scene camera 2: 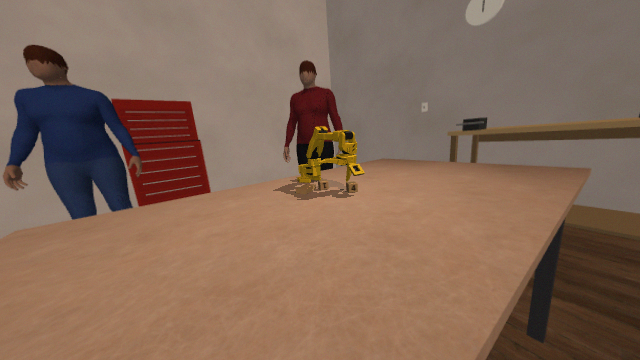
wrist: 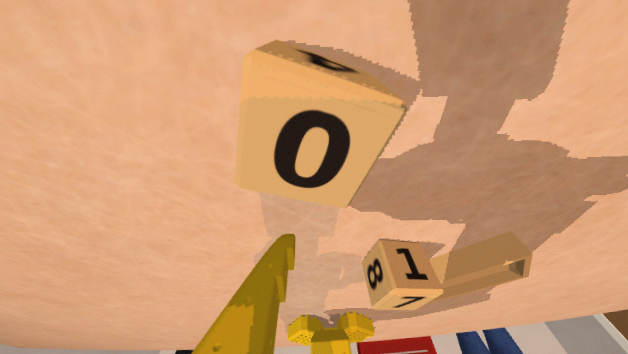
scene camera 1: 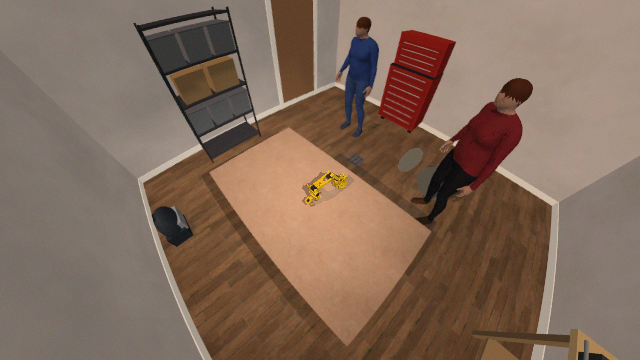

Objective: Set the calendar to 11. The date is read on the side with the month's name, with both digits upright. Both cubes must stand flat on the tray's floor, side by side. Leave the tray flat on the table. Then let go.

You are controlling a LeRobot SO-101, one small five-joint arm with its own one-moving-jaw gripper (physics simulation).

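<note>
One wooden cube [wrist: 310, 145] [scene camera 2: 352, 187] lies on the table beyond my jaw in the wrist view, with a 0 on its upper face and a 4 on its side in scene camera 2. The other cube [wrist: 395, 272] [scene camera 2: 324, 185] shows 8, 1 and 7 in the wrist view and rests on the table against or very near one end of the tray. The wooden tray [wrist: 475, 255] [scene camera 2: 304, 190] lies on the table; its month name is not readable. My gripper [scene camera 2: 353, 175] is fully open above the 0 cube. One notched jaw shows in the wrist view.
The yellow arm base [wrist: 330, 336] stands at the edge of the tan table [scene camera 1: 320, 260] [scene camera 2: 320, 270]. A person in blue [scene camera 1: 362, 62] [scene camera 2: 72, 125] and a person in dark red [scene camera 1: 487, 132] [scene camera 2: 314, 112] stand beyond the table, near a red tool cabinet [scene camera 1: 412, 95].
</note>
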